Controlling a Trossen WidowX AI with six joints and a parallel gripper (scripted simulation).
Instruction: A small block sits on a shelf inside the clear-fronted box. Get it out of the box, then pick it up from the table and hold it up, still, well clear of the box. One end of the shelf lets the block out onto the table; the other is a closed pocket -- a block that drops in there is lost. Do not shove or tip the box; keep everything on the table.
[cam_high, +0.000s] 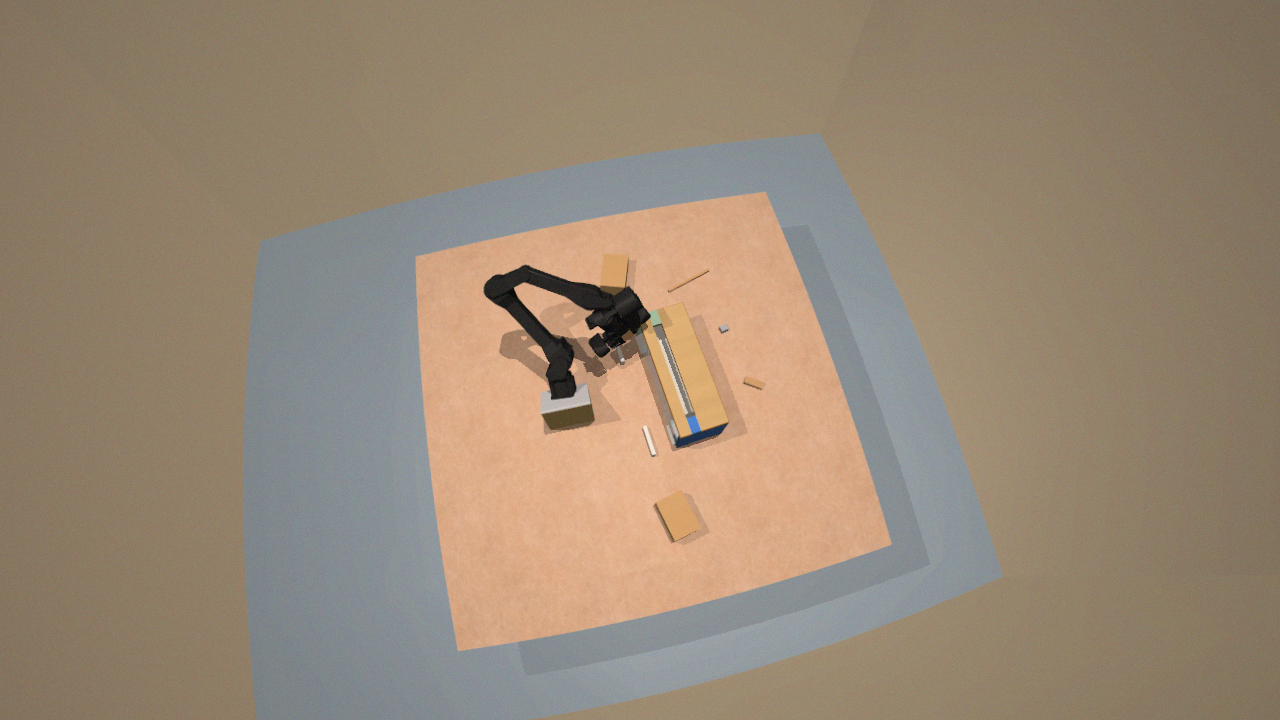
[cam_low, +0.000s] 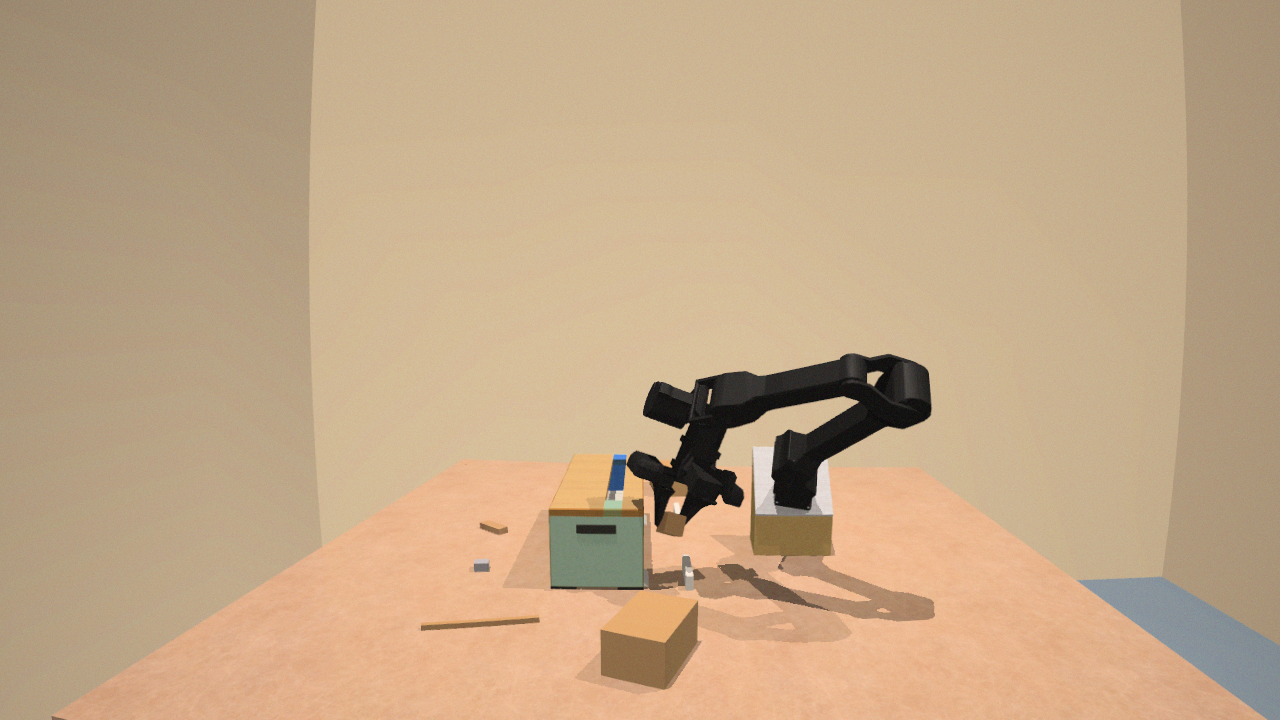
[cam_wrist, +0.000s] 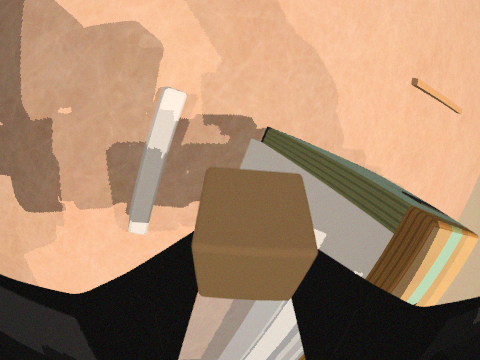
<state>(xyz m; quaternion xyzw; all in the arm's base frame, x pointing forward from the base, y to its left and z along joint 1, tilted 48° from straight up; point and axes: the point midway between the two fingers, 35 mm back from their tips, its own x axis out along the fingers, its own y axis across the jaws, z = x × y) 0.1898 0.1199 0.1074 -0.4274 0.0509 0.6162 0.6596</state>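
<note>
The small brown block is 1 cm to the left of my gripper tip, 1 cm behind it and 1 cm above it. The rest, counted from my gripper tip: long box 13 cm to the right, 10 cm ahead, 2 cm below; thin stick 22 cm to the left, 22 cm ahead, 8 cm below; tan chip 37 cm ahead, 16 cm to the right, 8 cm below.
</note>
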